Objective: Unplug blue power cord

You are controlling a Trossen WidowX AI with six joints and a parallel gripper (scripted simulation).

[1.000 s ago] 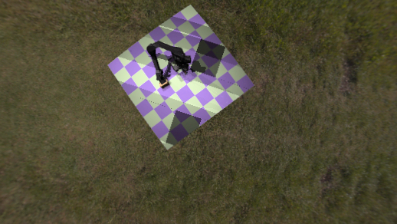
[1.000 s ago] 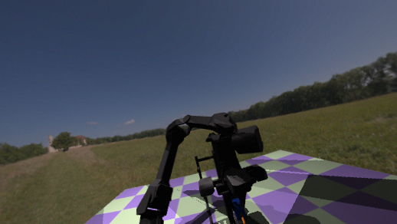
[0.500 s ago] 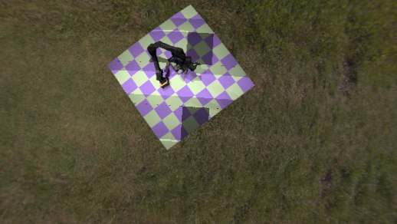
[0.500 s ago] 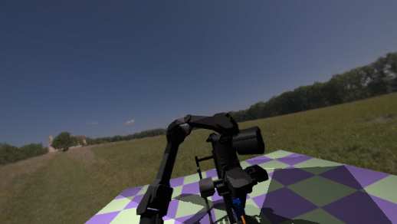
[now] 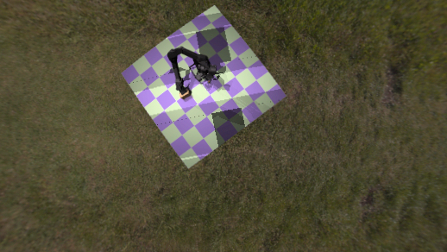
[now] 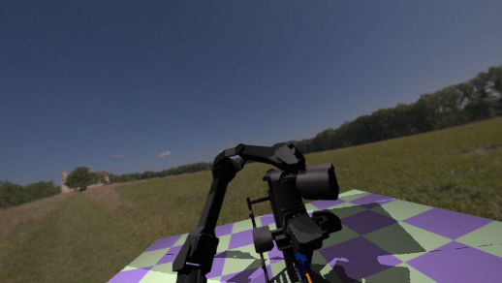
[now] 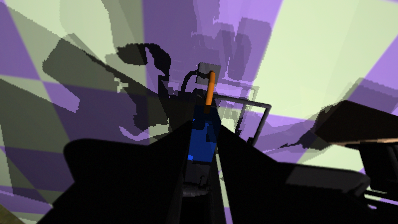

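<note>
Right now the blue plug is 30 mm to the left of my gripper tip and 10 mm behind it.
</note>
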